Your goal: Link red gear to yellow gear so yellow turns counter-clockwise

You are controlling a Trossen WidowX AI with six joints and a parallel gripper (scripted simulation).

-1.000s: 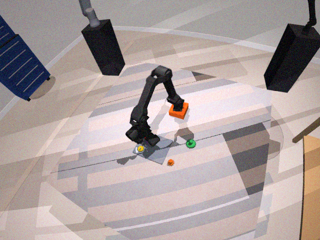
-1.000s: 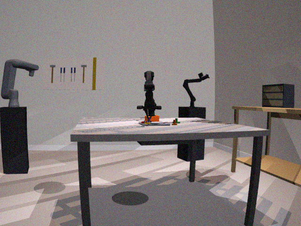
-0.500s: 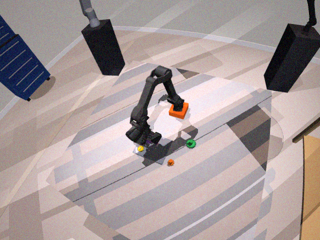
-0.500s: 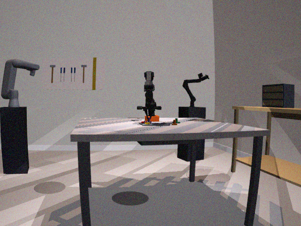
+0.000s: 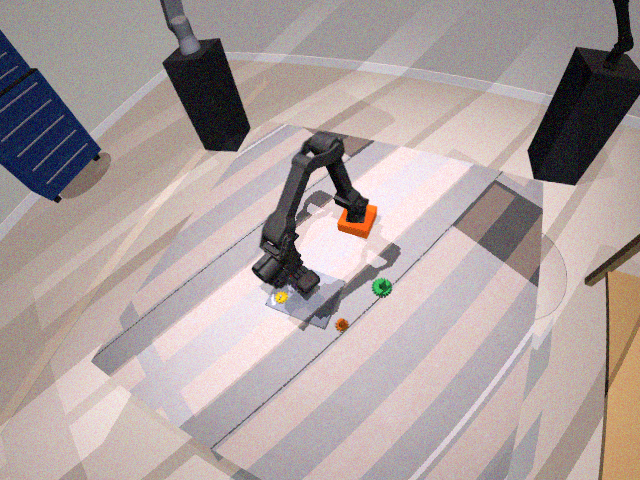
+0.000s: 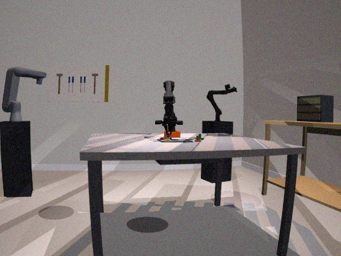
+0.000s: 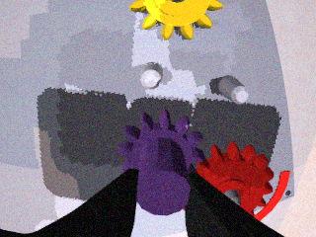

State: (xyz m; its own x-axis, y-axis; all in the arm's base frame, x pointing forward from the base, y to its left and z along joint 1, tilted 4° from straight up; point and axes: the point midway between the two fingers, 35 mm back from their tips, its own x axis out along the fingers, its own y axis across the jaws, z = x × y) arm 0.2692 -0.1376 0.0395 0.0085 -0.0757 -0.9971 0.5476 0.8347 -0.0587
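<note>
Right now my gripper tip is 1 cm above the purple gear. From my gripper tip the other things lie so: green gear (3 cm behind, 26 cm to the left, 2 cm below); then yellow gear (6 cm ahead, 4 cm to the right, 2 cm below); then orange gear (11 cm ahead, 17 cm to the left, 2 cm below).
</note>
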